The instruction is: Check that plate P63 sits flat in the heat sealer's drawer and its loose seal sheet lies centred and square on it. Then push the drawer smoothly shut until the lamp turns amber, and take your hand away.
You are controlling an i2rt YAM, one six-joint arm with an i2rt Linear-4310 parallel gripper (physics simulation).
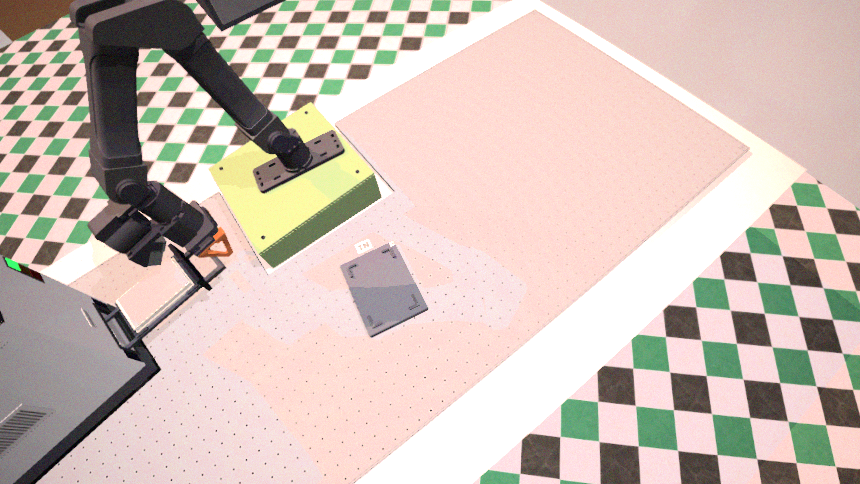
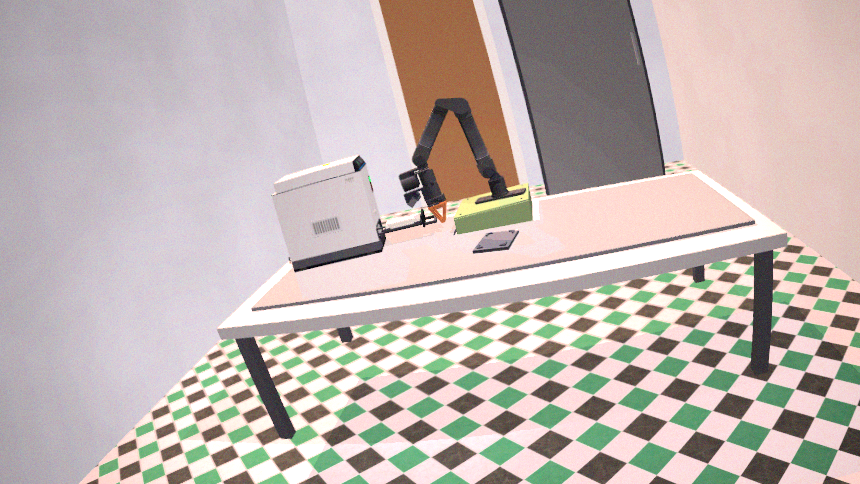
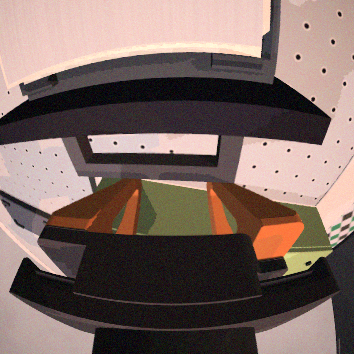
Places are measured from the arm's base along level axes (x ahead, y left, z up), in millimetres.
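Pixels of known places: gripper, fingertip midpoint: (image 1: 225,247) (image 2: 444,221); arm's base, origin of the base link: (image 1: 299,162) (image 2: 501,197).
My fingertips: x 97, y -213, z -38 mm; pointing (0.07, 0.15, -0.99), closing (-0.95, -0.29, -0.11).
Observation:
Ahead of a thing's pixels: the offset from my fingertips to its top centre. "pt": to the spot under its first point.
The heat sealer @(dx +149, dy -391, dz +321 mm) (image 1: 60,355) (image 2: 327,216) stands at the table's left end; its lamp @(dx +23, dy -247, dz +227 mm) (image 1: 13,263) (image 2: 370,179) shows green. Its drawer is out, with a dark upright front panel (image 1: 193,267) (image 3: 165,117) and a loop handle @(pt dx +11, dy -24, dz +26 mm) (image 3: 160,173). The pale plate @(dx +59, dy -135, dz +50 mm) (image 1: 156,296) (image 2: 402,222) (image 3: 130,35) looks flat in the drawer. Its label is not readable, and I cannot clearly tell the seal sheet's edges from the plate's. My gripper (image 1: 219,245) (image 2: 441,210) (image 3: 173,177) is partly open and empty, its orange fingertips close to the handle on the outer side; contact cannot be told.
The arm's yellow-green base box (image 1: 288,210) (image 2: 499,210) (image 3: 175,210) stands right of the gripper. A dark grey flat holder with corner brackets @(dx +228, dy +256, dz -15 mm) (image 1: 385,291) (image 2: 496,241) lies in front of it, beside a small "IN" label @(pt dx +120, dy +258, dz -33 mm) (image 1: 363,245).

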